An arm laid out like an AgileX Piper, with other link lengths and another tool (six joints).
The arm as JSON. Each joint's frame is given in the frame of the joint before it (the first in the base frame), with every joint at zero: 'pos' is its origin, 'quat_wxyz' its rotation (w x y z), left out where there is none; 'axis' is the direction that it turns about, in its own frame. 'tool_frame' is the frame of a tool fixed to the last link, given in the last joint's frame.
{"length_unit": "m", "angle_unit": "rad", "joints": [
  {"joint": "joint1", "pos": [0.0, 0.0, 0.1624], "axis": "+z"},
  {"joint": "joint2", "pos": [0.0, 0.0, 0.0], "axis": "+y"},
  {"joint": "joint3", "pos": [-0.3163, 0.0, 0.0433], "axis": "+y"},
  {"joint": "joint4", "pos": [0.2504, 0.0, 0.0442], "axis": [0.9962, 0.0, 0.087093]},
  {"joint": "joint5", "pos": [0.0, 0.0, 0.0], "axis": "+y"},
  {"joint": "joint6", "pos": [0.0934, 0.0, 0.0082], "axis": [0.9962, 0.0, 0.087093]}
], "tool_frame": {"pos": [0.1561, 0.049, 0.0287], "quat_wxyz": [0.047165, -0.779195, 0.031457, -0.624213]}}
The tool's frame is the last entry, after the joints.
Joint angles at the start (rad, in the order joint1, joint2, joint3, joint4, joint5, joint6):
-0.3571, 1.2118, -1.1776, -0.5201, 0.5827, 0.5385
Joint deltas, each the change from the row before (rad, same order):
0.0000, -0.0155, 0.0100, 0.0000, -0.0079, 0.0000
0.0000, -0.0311, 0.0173, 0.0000, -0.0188, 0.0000
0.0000, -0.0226, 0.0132, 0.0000, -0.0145, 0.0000
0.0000, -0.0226, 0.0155, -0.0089, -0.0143, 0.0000
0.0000, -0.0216, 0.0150, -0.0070, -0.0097, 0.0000
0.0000, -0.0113, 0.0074, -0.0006, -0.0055, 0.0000
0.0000, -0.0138, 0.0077, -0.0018, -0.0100, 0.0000
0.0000, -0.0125, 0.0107, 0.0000, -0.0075, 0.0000
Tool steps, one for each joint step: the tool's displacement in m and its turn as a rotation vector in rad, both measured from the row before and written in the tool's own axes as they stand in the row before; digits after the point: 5 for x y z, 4 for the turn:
-0.00029, 0.00018, -0.00499, 0.0060, 0.0115, -0.0003
0.00094, -0.00024, -0.01109, 0.0145, 0.0280, -0.0008
0.00062, -0.00035, -0.00794, 0.0108, 0.0204, -0.0009
0.00001, 0.00057, -0.00718, 0.0043, 0.0209, -0.0075
-0.00084, 0.00097, -0.00639, 0.0027, 0.0161, -0.0055
-0.00029, 0.00013, -0.00352, 0.0037, 0.0083, -0.0007
0.00080, -0.00032, -0.00498, 0.0061, 0.0143, -0.0020
-0.00112, -0.00005, -0.00332, 0.0048, 0.0077, -0.0010

